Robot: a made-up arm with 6 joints. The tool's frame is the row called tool. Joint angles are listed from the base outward. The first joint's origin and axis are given. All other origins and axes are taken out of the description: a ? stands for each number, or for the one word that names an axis. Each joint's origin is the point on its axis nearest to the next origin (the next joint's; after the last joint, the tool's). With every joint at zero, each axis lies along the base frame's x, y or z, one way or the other. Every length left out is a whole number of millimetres.
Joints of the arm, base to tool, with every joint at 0 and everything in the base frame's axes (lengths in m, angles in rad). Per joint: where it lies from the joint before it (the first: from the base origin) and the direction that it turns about. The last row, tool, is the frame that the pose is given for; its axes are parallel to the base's.
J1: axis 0 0 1 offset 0 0 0.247
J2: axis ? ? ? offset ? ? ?
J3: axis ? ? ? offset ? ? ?
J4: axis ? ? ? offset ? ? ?
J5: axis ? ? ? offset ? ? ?
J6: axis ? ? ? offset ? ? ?
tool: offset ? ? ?
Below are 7 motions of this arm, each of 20 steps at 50 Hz.
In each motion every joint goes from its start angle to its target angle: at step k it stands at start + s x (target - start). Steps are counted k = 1, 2, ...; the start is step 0. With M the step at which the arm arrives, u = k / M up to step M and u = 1 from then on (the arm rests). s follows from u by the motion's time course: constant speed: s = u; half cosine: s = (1 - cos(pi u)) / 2; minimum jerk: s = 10 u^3 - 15 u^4 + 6 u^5.
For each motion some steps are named. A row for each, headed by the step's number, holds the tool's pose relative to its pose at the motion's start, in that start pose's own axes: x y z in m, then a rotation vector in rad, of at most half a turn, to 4 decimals.
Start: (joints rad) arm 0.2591 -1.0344 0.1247 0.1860 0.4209 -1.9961
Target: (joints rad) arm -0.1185 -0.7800 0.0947 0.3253 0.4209 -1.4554
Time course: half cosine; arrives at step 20
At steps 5, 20:
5: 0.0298 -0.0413 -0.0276 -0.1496 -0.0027 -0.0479
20: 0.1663 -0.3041 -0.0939 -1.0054 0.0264 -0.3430

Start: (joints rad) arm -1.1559 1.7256 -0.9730 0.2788 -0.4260 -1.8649
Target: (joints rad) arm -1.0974 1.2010 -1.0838 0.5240 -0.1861 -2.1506
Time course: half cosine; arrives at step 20
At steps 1, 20:
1: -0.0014 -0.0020 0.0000 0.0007 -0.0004 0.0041
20: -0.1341 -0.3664 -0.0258 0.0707 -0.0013 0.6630

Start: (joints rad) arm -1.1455 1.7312 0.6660 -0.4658 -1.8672 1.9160
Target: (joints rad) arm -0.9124 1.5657 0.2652 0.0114 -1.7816 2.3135
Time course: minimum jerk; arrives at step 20
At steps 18, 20:
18: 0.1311 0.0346 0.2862 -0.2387 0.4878 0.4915
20: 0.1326 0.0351 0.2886 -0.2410 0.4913 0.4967

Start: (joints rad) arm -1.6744 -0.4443 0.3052 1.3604 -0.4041 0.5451
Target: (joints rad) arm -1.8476 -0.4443 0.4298 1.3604 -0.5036 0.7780
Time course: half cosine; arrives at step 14
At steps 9, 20:
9: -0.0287 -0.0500 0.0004 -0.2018 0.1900 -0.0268
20: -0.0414 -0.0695 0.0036 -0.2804 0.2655 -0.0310

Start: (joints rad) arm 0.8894 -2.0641 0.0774 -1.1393 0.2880 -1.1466
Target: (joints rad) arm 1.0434 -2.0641 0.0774 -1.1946 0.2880 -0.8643
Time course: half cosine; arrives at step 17
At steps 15, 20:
15: 0.0285 0.0876 0.1331 -0.1102 -0.1079 0.0195
20: 0.0292 0.0904 0.1379 -0.1140 -0.1118 0.0197

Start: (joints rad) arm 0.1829 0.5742 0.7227 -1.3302 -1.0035 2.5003
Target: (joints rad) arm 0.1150 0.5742 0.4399 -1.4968 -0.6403 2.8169
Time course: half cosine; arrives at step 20
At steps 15, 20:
15: -0.0387 0.1303 -0.0510 0.0119 0.3114 -0.1052
20: -0.0468 0.1529 -0.0564 0.0143 0.3732 -0.1089

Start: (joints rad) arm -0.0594 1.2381 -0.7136 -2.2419 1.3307 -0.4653
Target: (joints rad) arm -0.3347 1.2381 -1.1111 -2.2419 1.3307 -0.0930
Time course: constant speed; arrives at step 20
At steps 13, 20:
13: 0.1498 0.0099 0.0920 -0.4526 -0.1592 -0.1708
20: 0.2178 0.0122 0.1529 -0.7055 -0.2138 -0.2783

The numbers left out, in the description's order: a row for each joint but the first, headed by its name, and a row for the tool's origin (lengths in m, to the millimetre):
J2: axis 0 1 0, xyz 0 0 0
J3: axis 0 -1 0, xyz 0 0 1.08
J4: axis -1 0 0, xyz 0.54 0 0
J5: axis 0 -1 0, xyz 0 -0.142 0
J6: axis -1 0 0, xyz 0 0 0
tool: xyz 0 0 0

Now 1 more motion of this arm.
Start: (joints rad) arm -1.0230 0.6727 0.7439 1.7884 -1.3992 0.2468
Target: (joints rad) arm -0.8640 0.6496 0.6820 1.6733 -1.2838 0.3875
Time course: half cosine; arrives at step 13
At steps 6, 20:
6: -0.0753 -0.0165 -0.0015 -0.0544 -0.1328 0.0189
20: -0.1707 -0.0351 -0.0105 -0.1242 -0.3030 0.0301

